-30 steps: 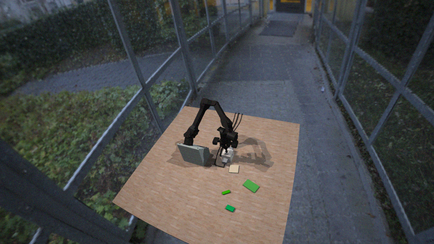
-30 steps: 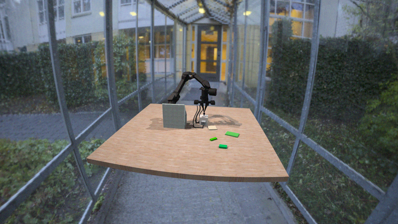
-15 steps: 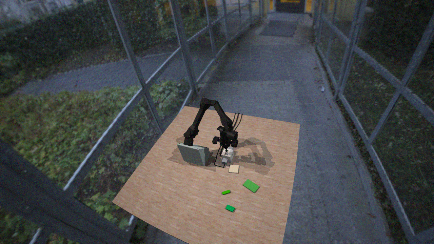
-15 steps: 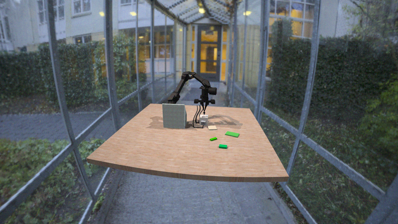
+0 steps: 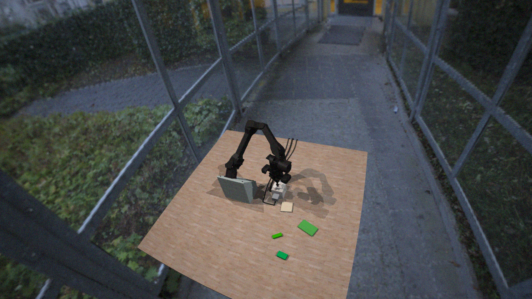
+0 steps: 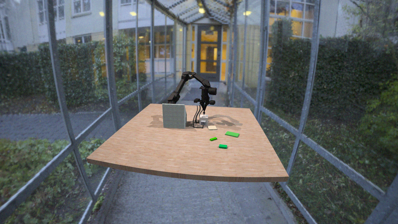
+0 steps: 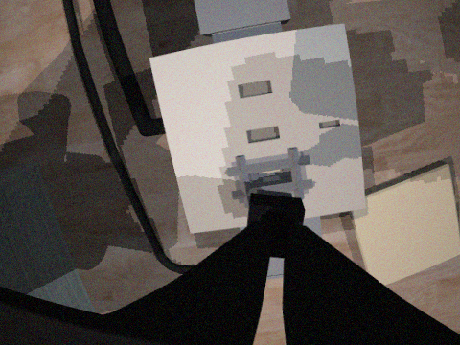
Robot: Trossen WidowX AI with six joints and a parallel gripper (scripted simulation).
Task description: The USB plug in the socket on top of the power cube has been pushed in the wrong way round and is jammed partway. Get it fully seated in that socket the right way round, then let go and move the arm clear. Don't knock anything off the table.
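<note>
My gripper tip is 20 mm above the black USB plug. From my gripper tip the other things lie so: beige tile 130 mm below, 80 mm to the right, 80 mm ahead; then green plate 250 mm ahead, 190 mm to the right, 130 mm below.
</note>
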